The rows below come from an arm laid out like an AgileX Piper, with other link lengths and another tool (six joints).
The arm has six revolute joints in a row. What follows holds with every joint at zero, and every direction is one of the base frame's.
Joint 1 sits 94.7 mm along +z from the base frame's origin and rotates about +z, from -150 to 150 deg.
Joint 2 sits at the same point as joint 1 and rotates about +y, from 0 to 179.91 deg.
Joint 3 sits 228.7 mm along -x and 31.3 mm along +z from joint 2 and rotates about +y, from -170 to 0 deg.
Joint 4 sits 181 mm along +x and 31.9 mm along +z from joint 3 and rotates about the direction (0.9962, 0, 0.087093), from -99.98 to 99.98 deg.
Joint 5 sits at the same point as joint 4 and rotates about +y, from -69.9 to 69.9 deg.
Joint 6 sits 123.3 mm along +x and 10.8 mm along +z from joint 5 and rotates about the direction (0.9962, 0, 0.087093), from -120 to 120 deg.
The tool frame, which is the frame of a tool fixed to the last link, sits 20.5 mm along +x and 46 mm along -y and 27.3 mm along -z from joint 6; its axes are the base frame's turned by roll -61.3, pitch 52.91 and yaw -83.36 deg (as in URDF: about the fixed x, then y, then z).
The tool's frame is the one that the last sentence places.
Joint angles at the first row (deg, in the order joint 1, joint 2, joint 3, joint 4, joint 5, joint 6):
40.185 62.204 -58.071 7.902 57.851 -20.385
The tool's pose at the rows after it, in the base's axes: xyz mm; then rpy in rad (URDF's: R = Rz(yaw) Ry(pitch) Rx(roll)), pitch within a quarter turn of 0, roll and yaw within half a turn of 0:
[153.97, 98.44, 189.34, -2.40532, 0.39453, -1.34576]
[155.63, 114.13, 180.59, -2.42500, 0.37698, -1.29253]
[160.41, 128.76, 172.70, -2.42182, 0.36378, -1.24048]
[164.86, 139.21, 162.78, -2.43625, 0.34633, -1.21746]
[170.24, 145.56, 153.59, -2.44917, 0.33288, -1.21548]
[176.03, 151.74, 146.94, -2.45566, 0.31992, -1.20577]
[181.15, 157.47, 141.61, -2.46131, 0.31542, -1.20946]
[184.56, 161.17, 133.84, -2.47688, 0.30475, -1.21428]
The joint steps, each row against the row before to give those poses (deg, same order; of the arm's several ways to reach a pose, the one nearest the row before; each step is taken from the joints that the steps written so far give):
3.600 3.502 -0.045 0.001 -0.538 -0.001
3.208 3.434 0.000 0.000 -1.968 -0.621
2.085 3.368 0.002 -0.003 -3.001 -1.422
1.110 3.449 -0.001 0.001 -2.201 -0.903
0.121 2.989 -0.001 0.000 -1.959 -0.563
-0.001 2.739 -0.602 0.000 -1.380 -0.958
-0.002 2.458 -0.885 0.002 -1.185 -0.052
0.002 2.320 -0.237 -0.001 -1.037 -0.140

